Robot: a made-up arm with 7 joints. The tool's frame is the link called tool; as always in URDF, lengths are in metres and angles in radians. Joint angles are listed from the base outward. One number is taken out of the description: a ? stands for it. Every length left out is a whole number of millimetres.
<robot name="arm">
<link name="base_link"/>
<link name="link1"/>
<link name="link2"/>
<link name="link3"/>
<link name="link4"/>
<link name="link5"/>
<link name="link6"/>
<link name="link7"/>
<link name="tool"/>
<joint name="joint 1" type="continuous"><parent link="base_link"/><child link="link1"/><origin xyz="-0.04 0.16 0.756" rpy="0.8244 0.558 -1.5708"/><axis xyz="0 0 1"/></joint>
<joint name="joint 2" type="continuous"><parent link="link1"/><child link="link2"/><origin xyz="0.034 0.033 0" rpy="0.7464 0 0"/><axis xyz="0 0 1"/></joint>
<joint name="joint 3" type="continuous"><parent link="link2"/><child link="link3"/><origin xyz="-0.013 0.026 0" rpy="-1.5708 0 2.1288"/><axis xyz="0 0 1"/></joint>
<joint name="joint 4" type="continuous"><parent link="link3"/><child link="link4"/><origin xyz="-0.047 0.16 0" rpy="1.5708 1.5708 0"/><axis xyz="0 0 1"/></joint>
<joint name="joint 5" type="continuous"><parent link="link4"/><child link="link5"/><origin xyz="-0.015 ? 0" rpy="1.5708 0 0"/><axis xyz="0 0 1"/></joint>
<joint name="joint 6" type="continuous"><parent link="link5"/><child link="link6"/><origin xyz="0.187 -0.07 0" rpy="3.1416 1.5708 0"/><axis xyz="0 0 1"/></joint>
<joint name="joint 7" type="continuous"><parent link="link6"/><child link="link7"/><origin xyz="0.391 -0.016 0" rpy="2.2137 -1.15 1.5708"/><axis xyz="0 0 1"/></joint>
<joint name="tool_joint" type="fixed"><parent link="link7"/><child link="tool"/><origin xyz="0.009 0.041 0" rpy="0.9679 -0.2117 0.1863"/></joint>
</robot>
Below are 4 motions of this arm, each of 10 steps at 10 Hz.
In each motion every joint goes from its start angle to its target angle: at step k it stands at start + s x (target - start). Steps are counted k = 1, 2, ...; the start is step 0. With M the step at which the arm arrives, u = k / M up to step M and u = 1 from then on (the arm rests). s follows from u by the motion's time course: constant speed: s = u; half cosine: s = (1 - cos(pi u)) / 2; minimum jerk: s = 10 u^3 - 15 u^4 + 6 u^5.
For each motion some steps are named. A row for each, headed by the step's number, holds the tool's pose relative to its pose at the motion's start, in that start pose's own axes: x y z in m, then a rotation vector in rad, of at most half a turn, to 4 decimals.
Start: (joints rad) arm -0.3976 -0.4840 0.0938 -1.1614 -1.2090 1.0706 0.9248
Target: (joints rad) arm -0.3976 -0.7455 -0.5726 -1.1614 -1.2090 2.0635 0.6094
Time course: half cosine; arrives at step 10
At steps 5, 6, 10:
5: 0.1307 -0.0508 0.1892 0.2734 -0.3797 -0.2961
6: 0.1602 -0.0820 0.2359 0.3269 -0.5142 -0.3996
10: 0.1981 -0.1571 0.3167 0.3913 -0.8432 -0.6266

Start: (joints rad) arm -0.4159 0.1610 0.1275 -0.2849 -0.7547 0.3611 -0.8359
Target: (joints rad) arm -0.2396 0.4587 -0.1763 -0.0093 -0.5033 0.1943 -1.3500
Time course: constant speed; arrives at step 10
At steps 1, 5, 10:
1: 0.0124 0.0180 -0.0252 -0.0608 -0.0850 -0.0686
5: 0.0730 0.0720 -0.1351 -0.3314 -0.4295 -0.3088
10: 0.1661 0.0899 -0.2854 -0.7246 -0.8664 -0.5125

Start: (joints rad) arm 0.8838 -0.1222 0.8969 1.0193 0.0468 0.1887 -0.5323
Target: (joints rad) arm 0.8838 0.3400 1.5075 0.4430 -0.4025 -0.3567 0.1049
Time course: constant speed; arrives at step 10
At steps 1, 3, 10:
1: 0.0115 -0.0152 0.0103 0.0311 0.1308 0.0384
3: 0.0270 -0.0530 0.0389 0.1251 0.3738 0.1326
10: -0.0006 -0.2818 0.1716 0.6300 0.8954 0.7065

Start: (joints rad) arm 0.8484 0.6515 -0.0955 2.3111 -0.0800 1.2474 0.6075
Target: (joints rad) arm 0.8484 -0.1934 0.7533 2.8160 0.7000 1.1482 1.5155
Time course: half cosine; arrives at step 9
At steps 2, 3, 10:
2: -0.0105 -0.0071 -0.0465 -0.0252 0.1584 0.0768
3: -0.0375 -0.0163 -0.1033 -0.0585 0.3509 0.1712
10: -0.4705 -0.1755 -0.2786 -0.3501 1.6396 0.8584

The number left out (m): 0.033
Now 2 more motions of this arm.
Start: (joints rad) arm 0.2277 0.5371 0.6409 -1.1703 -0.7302 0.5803 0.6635
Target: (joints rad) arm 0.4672 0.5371 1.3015 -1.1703 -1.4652 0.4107 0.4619
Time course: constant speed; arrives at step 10
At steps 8, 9, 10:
8: 0.0025 -0.0403 0.0031 0.0873 -0.0161 -0.1601
9: 0.0026 -0.0457 -0.0008 0.0926 -0.0134 -0.1756
10: 0.0029 -0.0511 -0.0056 0.0963 -0.0098 -0.1902

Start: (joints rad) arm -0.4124 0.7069 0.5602 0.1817 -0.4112 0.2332 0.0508
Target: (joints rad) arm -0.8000 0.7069 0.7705 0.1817 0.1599 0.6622 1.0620
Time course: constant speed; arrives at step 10
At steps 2, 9, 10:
2: -0.0351 -0.0223 0.0664 0.1818 0.0530 0.1747
9: -0.1618 -0.2070 0.2634 0.6922 0.1298 0.9256
10: -0.1779 -0.2454 0.2817 0.7426 0.1215 1.0457

